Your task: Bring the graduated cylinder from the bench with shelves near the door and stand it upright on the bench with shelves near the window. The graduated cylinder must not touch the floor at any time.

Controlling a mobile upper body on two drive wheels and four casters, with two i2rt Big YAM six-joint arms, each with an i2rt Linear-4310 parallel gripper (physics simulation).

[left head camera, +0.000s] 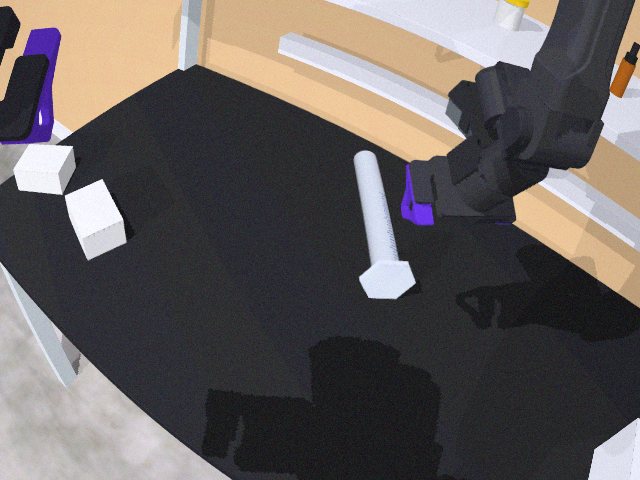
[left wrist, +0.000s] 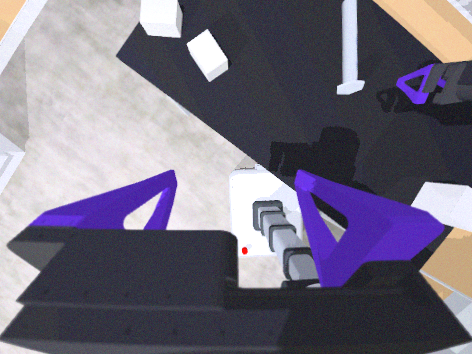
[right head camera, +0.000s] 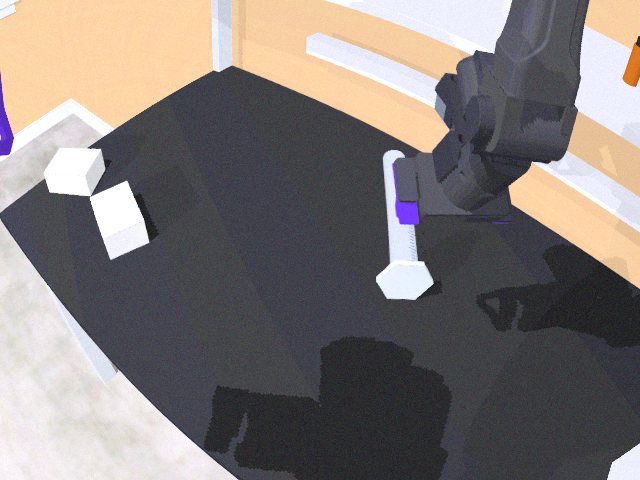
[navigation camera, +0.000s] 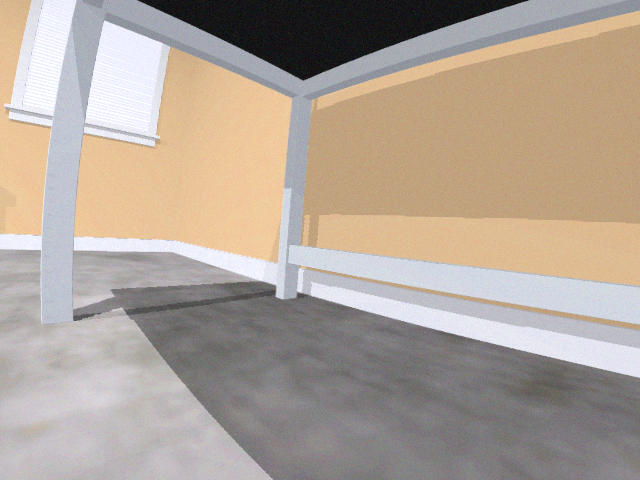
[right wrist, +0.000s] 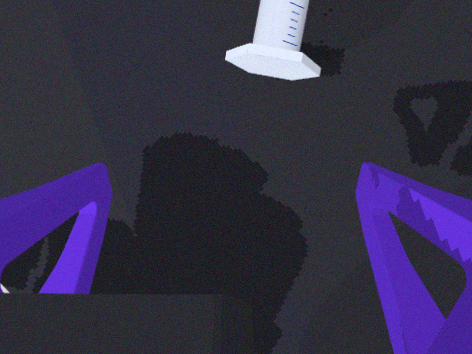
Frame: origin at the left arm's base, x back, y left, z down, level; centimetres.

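Seen in the pictures: left gripper, fingertip midpoint: (left wrist: 235,176); right gripper, fingertip midpoint: (left head camera: 436,212) (left wrist: 415,79) (right head camera: 433,211) (right wrist: 233,177).
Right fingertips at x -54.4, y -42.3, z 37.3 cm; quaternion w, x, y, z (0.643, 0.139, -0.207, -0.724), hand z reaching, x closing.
Pixels of each thing's top centre, then the offset from my right fingertips to it. "spot": a spot on its surface instead. Level surfaces: height alone.
- graduated cylinder at a spot on its surface: (right wrist: 280,25) (right head camera: 406,256) spot: dx -11.4, dy -1.2, dz +21.4 cm
- black bench top at its surface level: dz +27.5 cm
- white jar at a spot on its surface: (left head camera: 510,15) spot: dx -23.3, dy -14.5, dz -20.8 cm
- orange bottle at a spot on its surface: (left head camera: 622,77) spot: dx -9.1, dy -28.3, dz -21.5 cm
- pale post at a spot on its surface: (left head camera: 190,36) (right head camera: 222,38) spot: dx -80.1, dy +37.9, dz +17.0 cm
The graduated cylinder (left head camera: 376,217) (right head camera: 403,245) (left wrist: 350,45) (right wrist: 280,25) lies on its side on the black bench top (left head camera: 232,232) (right head camera: 248,232), its hexagonal base toward the bottom of the head views. My right gripper (left head camera: 465,221) (right head camera: 454,221) (right wrist: 233,177) is open and empty, above the bench beside the cylinder's right side. In the right head view one finger overlaps the tube. In the right wrist view the base is beyond the fingertips and the tube's upper part is cut off. My left gripper (left wrist: 235,176) is open and empty, away from the cylinder, partly showing at the left head view's edge.
Two white blocks (left head camera: 45,167) (left head camera: 98,219) sit at the bench's left end. A shelf (left head camera: 434,36) above the bench's back holds a white jar (left head camera: 510,15) and an orange bottle (left head camera: 622,77). A pale post (left head camera: 190,36) (right head camera: 222,36) stands at the far corner. The navigation camera shows bench legs (navigation camera: 59,206) and a window (navigation camera: 124,82).
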